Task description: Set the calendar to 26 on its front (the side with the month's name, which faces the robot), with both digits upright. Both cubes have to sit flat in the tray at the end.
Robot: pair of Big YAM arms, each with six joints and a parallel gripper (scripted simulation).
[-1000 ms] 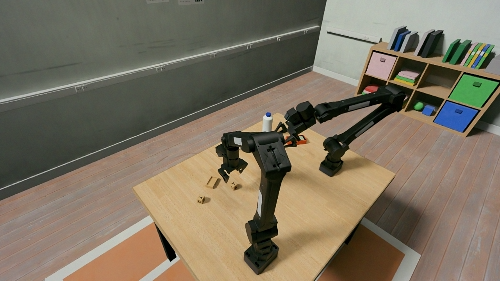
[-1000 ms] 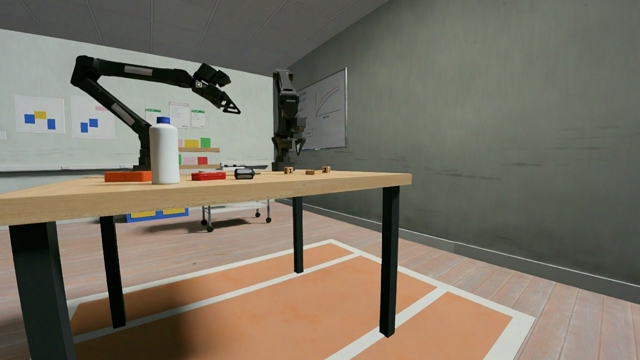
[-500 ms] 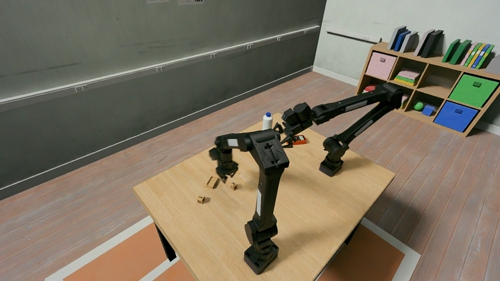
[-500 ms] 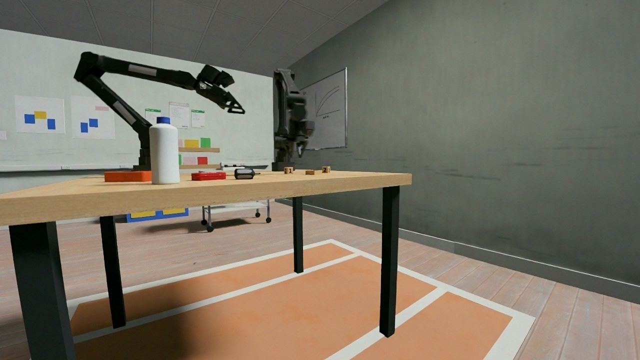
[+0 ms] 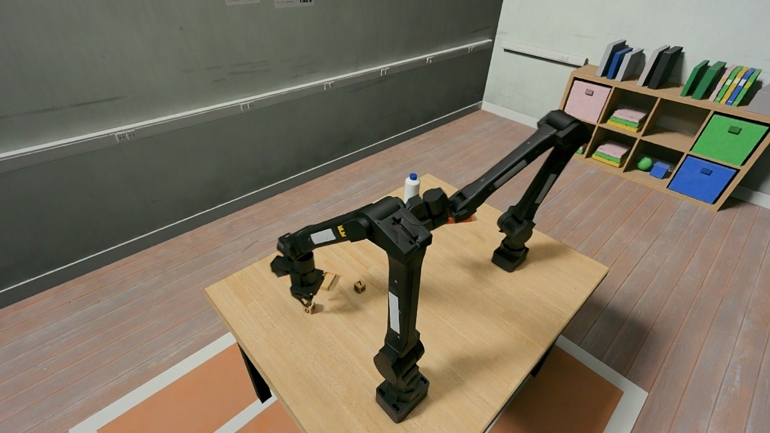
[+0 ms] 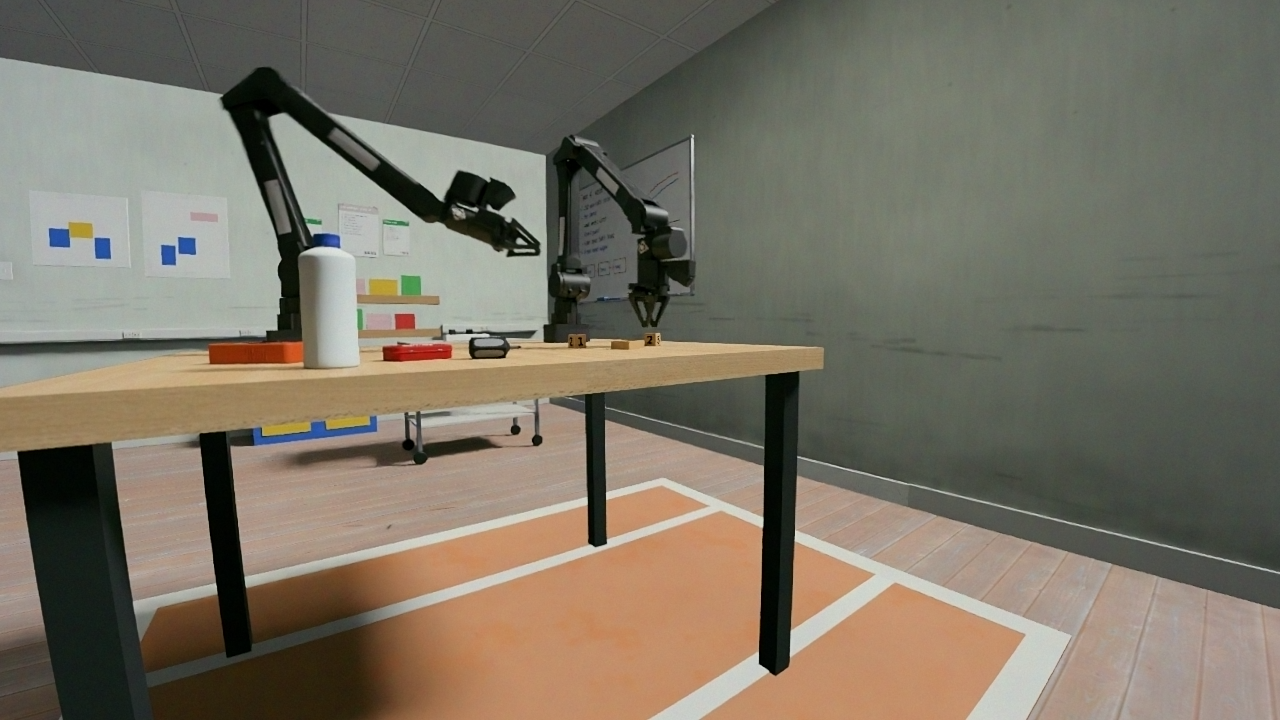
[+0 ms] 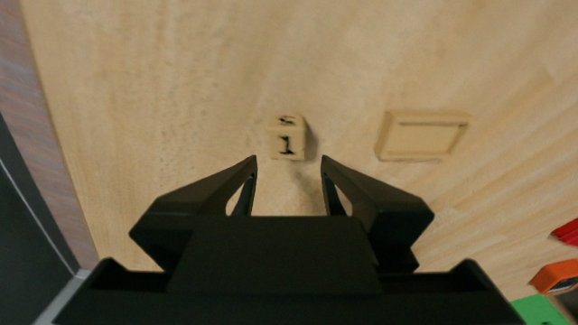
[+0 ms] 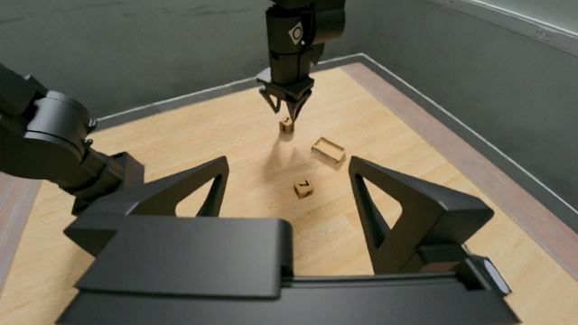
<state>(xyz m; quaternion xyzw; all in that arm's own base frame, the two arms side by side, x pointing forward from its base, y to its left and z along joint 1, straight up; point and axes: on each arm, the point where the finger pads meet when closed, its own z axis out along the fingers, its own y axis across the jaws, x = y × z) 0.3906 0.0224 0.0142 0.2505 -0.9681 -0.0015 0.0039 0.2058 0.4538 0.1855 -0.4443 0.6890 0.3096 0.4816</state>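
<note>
My left hand is 12 cm to the left of the wooden tray, 5 cm short of it and 4 cm above it. The rest, counted from my left hand: black device: 44 cm to the right, 10 cm ahead, 4 cm below; white bottle: 67 cm to the right, 9 cm ahead, 3 cm above.
</note>
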